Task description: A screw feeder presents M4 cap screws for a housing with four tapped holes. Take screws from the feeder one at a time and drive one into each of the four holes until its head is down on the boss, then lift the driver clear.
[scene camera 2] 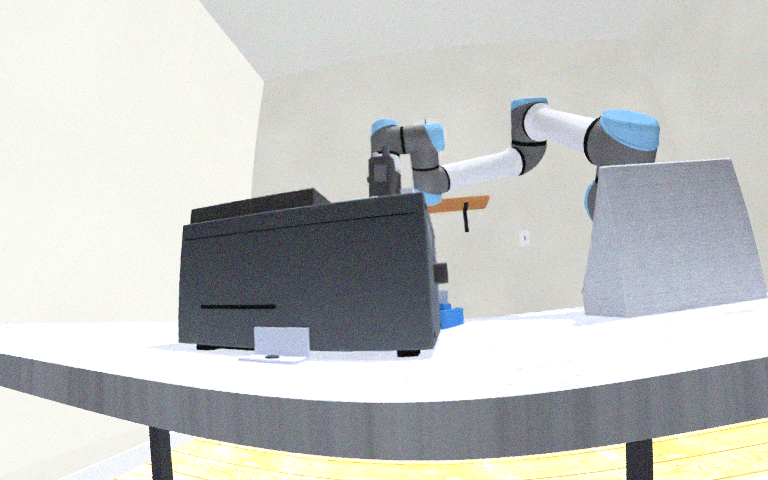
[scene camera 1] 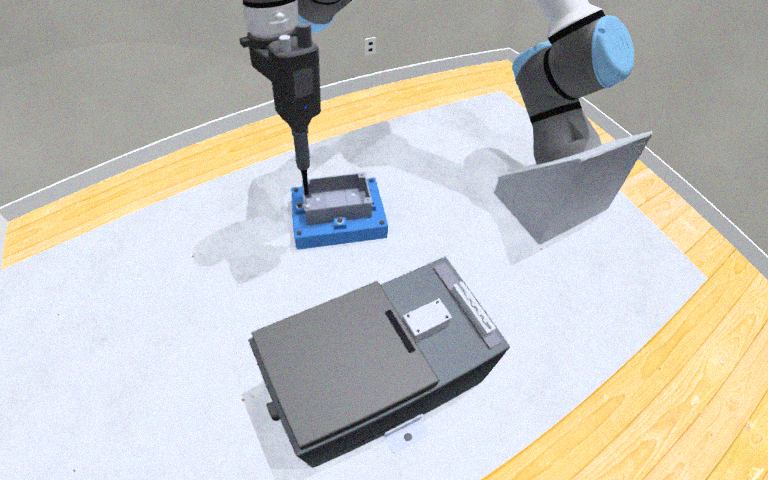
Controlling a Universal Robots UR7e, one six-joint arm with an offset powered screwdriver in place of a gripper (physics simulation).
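Observation:
A grey open-topped housing [scene camera 1: 338, 213] sits in a blue fixture [scene camera 1: 339, 234] [scene camera 2: 451, 318] on the table. My screwdriver [scene camera 1: 306, 193] points straight down, with its thin black bit at the left side of the housing. The bit's tip is too small to tell whether it touches a boss or bears a screw. In scene camera 2 the driver's body [scene camera 2: 385, 175] shows above the feeder, and its tip is hidden. The dark screw feeder [scene camera 1: 339, 362] [scene camera 2: 305, 283] stands nearer scene camera 1. A white block with small holes [scene camera 1: 427, 316] is on its lower deck.
A tilted grey panel [scene camera 1: 572, 192] [scene camera 2: 679, 237] stands on the right, in front of the arm's base. A small bracket [scene camera 1: 407, 436] [scene camera 2: 281, 341] stands close beside the feeder. A knob [scene camera 1: 273, 410] sticks out of the feeder's left end. The forearm [scene camera 2: 487, 168] reaches across above the table.

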